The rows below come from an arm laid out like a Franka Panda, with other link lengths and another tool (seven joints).
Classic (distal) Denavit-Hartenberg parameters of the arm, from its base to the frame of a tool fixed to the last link. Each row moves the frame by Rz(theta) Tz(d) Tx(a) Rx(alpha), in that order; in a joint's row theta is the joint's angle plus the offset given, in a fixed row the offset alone. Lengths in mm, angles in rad.
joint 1: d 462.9, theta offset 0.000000, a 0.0, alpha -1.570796
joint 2: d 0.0, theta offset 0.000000, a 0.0, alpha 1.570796
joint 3: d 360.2, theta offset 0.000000, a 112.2, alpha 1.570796
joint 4: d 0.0, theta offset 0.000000, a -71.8, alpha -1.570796
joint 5: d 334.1, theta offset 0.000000, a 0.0, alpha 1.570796
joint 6: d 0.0, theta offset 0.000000, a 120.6, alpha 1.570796
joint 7: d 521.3, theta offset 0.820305, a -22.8, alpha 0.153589
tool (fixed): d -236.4, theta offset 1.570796, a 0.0, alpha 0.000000
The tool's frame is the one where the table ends.
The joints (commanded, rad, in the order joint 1, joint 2, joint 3, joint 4, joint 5, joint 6, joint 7), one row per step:
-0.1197 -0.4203 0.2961 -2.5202 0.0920 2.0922 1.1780
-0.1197 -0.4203 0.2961 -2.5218 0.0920 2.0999 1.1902
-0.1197 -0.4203 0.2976 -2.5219 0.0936 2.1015 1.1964
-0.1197 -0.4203 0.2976 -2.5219 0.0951 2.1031 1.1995
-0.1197 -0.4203 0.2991 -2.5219 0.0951 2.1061 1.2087
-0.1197 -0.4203 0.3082 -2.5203 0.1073 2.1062 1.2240
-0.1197 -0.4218 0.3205 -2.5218 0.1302 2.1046 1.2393
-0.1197 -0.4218 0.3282 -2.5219 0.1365 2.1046 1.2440
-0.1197 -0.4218 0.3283 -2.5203 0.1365 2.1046 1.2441
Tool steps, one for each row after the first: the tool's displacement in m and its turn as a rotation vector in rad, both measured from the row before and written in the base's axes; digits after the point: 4 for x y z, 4 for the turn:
0.0020 0.0004 0.0000 0.0004 -0.0066 -0.0121
0.0005 0.0010 0.0000 0.0009 -0.0016 -0.0056
0.0006 0.0004 0.0002 0.0014 -0.0016 -0.0038
0.0010 0.0008 0.0002 -0.0003 -0.0033 -0.0077
0.0002 0.0060 0.0004 0.0069 -0.0009 -0.0131
-0.0019 0.0087 -0.0005 0.0138 0.0036 -0.0161
-0.0008 0.0038 -0.0004 0.0022 0.0009 -0.0009
0.0006 0.0002 0.0007 0.0002 -0.0016 0.0002

